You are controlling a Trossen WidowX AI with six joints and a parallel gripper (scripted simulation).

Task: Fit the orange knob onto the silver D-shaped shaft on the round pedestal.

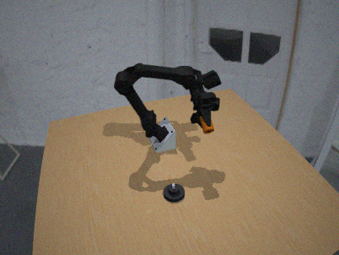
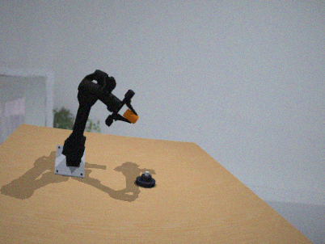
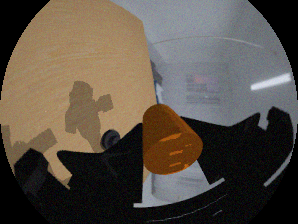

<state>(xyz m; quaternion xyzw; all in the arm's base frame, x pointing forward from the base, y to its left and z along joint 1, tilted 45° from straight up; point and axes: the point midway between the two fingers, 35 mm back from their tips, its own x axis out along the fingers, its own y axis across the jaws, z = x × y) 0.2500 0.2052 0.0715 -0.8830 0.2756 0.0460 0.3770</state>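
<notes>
My gripper tip is now 50 mm short of the round pedestal, 150 mm to the left of it and 210 mm above it. From my gripper tip the other things lie so: orange knob: 30 mm behind, 20 mm above.
</notes>
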